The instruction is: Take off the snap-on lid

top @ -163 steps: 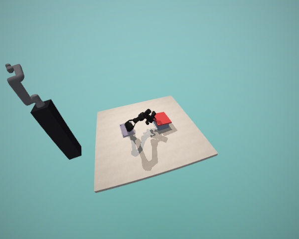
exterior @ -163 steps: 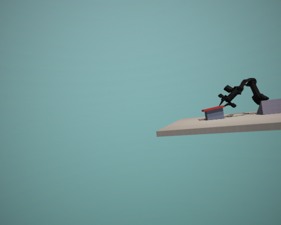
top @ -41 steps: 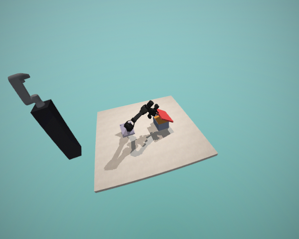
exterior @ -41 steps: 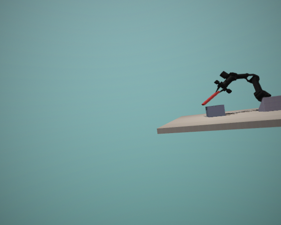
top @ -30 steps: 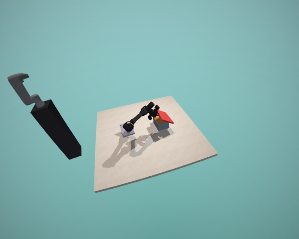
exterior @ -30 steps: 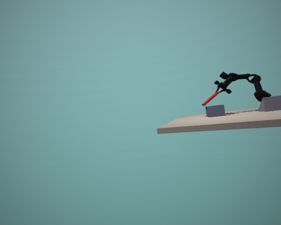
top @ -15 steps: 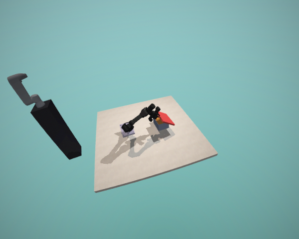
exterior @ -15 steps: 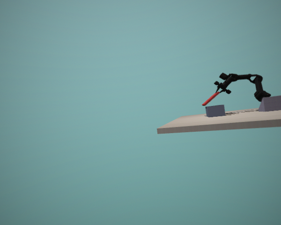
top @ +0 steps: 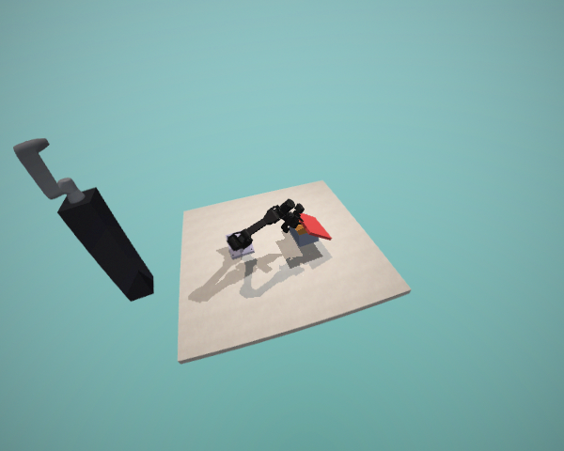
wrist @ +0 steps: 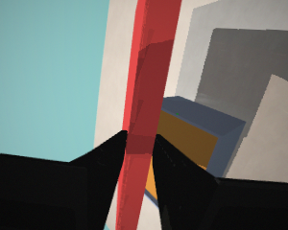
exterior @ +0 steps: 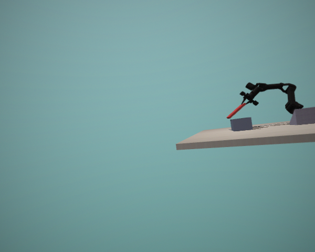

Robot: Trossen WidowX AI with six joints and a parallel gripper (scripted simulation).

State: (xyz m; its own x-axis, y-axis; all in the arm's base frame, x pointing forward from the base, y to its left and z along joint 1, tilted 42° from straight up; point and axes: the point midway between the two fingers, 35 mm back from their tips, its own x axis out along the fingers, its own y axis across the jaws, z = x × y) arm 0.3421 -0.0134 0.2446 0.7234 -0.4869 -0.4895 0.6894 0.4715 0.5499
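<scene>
Right now the red lid is 70 mm ahead of my gripper tip and 50 mm below it. The rest, counted from my gripper tip: storage box: 180 mm below, 120 mm to the left, 60 mm ahead.
</scene>
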